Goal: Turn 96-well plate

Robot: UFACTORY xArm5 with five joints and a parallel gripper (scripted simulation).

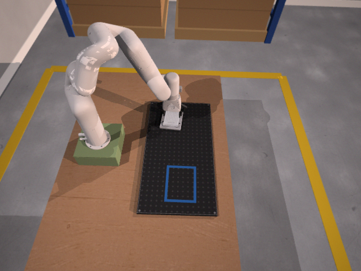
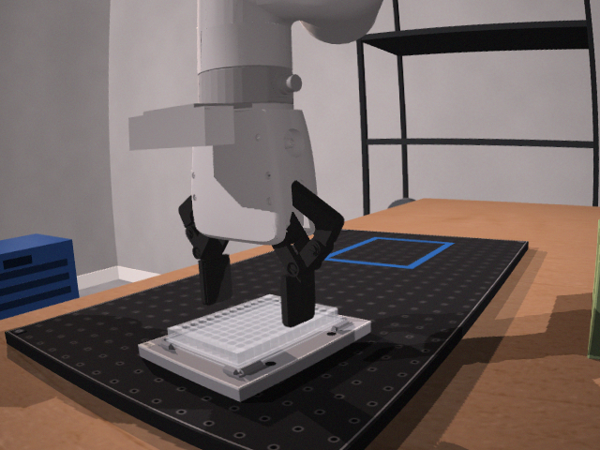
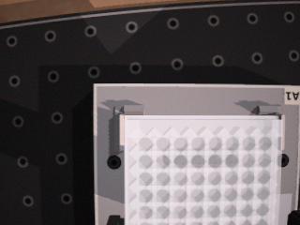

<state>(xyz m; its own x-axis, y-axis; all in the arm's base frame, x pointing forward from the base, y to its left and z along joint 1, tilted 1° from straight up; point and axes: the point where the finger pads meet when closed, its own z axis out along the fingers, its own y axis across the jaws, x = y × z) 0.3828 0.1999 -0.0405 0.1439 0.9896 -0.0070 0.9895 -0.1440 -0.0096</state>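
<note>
My hand is 30 mm above the 96-well plate. From my hand the other things lie so: grey plate nest 40 mm below; then A1 label 60 mm ahead, 70 mm to the left, 30 mm below.
</note>
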